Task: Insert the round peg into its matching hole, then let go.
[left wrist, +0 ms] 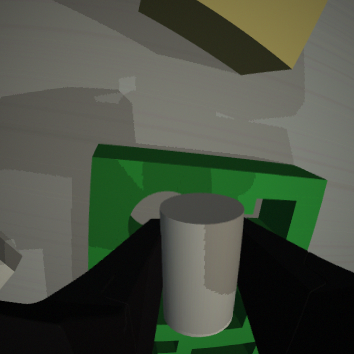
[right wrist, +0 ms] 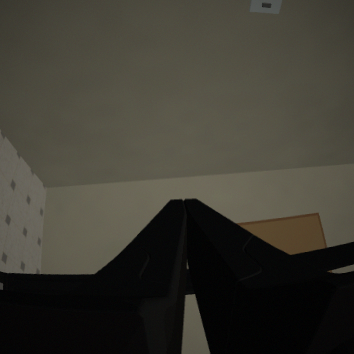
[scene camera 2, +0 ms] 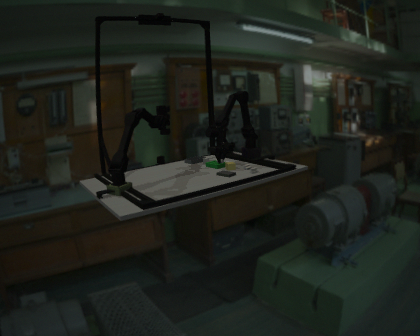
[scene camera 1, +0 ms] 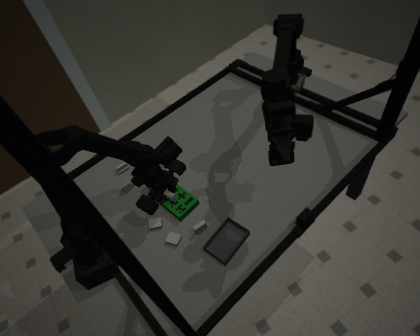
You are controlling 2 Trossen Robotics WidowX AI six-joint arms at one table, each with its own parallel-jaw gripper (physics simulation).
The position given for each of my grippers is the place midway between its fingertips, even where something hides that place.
My left gripper (scene camera 1: pixel 169 196) grips a round peg (left wrist: pixel 201 232), which still rests on a green hole board (left wrist: pixel 121 176). My right gripper (scene camera 1: pixel 287 162) is shut and holds nothing. The table carries a dark tray (scene camera 1: pixel 228 238) and a yellow block (left wrist: pixel 248 44).
My left gripper also shows in the left wrist view (left wrist: pixel 196 229). My right gripper is seen too in the right wrist view (right wrist: pixel 182 211). The right wrist view misses the round peg: it is out of frame. The right wrist view does not show the green hole board: it is out of frame.
